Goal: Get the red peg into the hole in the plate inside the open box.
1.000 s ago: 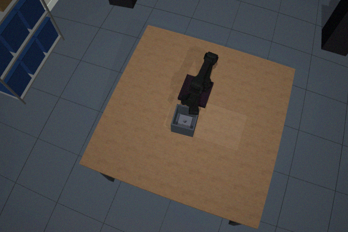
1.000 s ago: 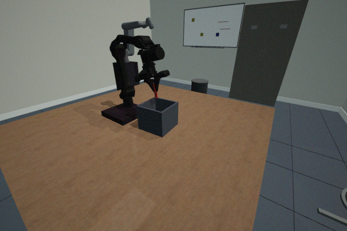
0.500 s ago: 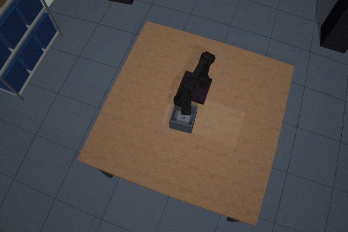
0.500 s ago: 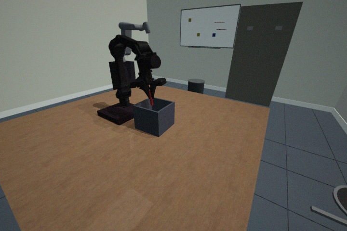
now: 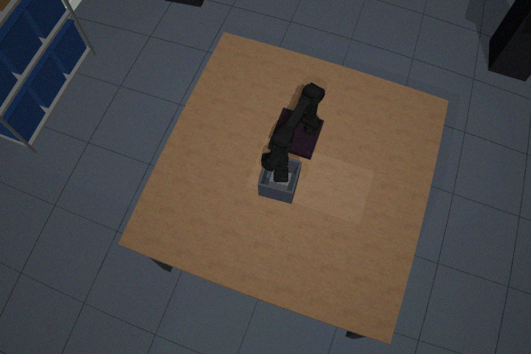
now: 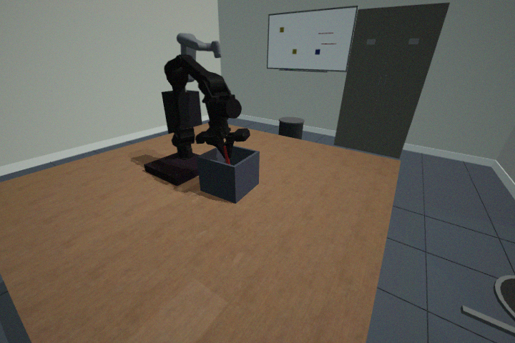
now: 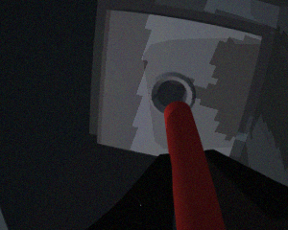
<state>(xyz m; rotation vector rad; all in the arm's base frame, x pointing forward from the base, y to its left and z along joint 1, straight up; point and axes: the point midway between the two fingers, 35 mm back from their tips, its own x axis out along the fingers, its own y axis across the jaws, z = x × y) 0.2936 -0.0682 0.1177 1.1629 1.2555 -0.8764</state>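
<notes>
Right now the red peg is 10 mm above my gripper tip. Round my gripper tip: plate (70 mm below, 10 mm to the right, 10 mm ahead).
</notes>
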